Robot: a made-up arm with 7 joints. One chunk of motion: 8 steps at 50 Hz.
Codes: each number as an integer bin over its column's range. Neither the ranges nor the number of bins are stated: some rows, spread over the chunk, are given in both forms.
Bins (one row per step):
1: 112 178 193 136 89 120 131
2: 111 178 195 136 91 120 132
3: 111 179 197 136 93 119 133
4: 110 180 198 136 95 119 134
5: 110 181 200 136 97 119 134
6: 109 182 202 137 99 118 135
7: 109 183 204 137 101 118 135
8: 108 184 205 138 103 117 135
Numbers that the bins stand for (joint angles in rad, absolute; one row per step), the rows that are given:
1: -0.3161 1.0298 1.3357 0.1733 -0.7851 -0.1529 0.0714
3: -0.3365 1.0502 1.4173 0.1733 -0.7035 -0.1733 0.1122
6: -0.3773 1.1114 1.5192 0.1937 -0.5812 -0.1937 0.1529
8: -0.3976 1.1522 1.5804 0.2141 -0.4996 -0.2141 0.1529
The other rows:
2: -0.3365 1.0298 1.3765 0.1733 -0.7443 -0.1529 0.0918
4: -0.3569 1.0706 1.4376 0.1733 -0.6627 -0.1733 0.1325
5: -0.3569 1.0910 1.4784 0.1733 -0.6220 -0.1733 0.1325
7: -0.3773 1.1318 1.5600 0.1937 -0.5404 -0.1937 0.1529

